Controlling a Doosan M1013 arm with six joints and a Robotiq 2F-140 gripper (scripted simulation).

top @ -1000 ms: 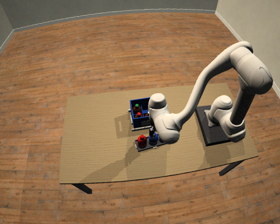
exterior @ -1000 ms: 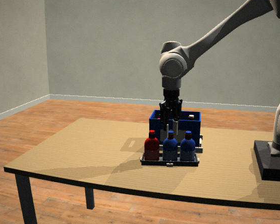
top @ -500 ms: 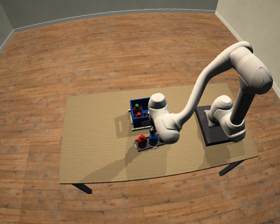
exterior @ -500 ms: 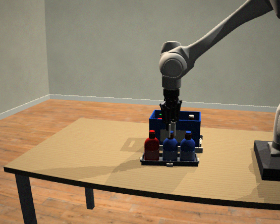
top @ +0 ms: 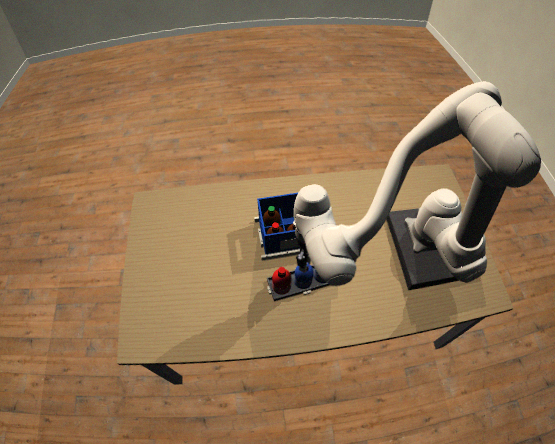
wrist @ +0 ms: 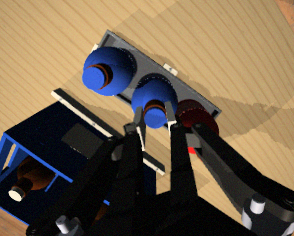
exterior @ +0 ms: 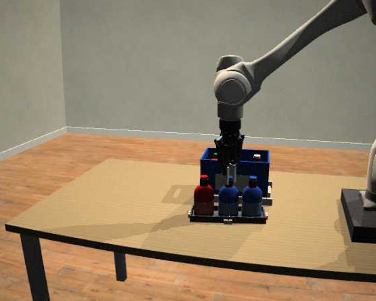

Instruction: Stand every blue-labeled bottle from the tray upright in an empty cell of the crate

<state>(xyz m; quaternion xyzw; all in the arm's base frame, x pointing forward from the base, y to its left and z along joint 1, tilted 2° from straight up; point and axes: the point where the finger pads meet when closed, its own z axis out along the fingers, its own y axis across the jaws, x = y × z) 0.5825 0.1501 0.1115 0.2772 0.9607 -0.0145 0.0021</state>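
Right now my hand is 90 mm short of the red-labeled bottle, 90 mm above it and 20 mm to the right of it. The rest, counted from my hand: dark tray 160 mm below; blue crate 230 mm to the right, 90 mm below, 20 mm ahead.
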